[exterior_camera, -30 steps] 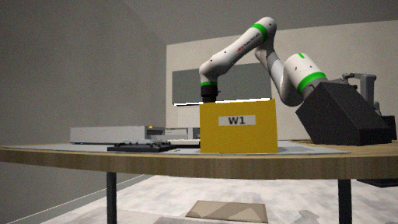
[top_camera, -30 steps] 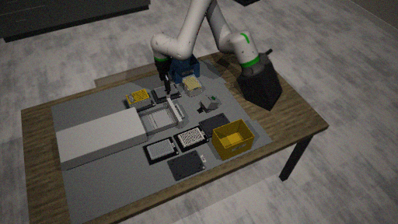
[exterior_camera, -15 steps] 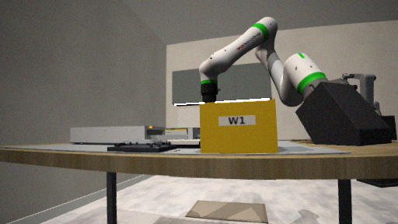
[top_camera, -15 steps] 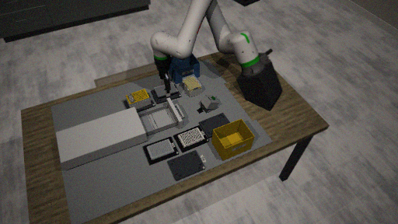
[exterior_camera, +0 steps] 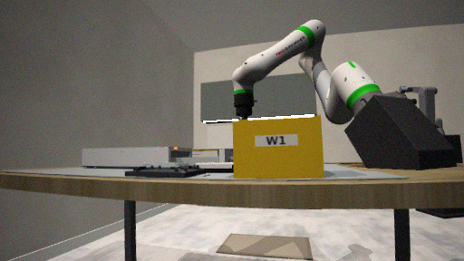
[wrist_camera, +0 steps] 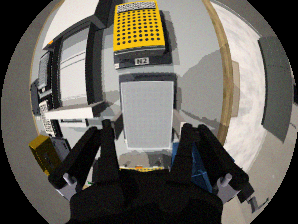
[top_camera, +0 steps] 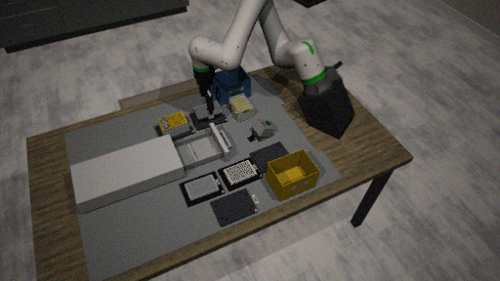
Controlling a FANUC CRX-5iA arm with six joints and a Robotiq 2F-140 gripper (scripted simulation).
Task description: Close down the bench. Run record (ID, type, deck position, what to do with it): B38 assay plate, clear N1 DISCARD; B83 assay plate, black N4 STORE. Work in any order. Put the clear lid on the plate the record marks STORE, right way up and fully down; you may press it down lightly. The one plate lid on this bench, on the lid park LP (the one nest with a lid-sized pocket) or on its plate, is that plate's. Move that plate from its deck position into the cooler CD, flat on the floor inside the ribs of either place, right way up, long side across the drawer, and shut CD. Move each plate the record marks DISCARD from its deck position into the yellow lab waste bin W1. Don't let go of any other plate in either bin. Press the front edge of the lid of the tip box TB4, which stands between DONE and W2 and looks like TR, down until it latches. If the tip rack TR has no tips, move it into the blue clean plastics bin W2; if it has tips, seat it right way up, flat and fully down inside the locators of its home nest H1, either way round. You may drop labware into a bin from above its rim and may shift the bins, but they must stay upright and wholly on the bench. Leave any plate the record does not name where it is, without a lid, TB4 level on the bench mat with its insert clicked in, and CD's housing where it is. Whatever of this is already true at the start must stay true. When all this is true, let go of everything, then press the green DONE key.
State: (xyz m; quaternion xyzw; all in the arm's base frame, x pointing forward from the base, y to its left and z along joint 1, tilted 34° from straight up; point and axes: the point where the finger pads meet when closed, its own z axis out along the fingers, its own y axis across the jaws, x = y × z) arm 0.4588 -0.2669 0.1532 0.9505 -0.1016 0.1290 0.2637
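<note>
Right now my hand is 170 mm short of the cooler drawer, 160 mm to the right of it and 50 mm above it. Round my hand: clear lid: 10 mm below; then yellow tip rack TR: 170 mm ahead, 40 mm to the right, 20 mm below; then black plate: 20 mm below.
</note>
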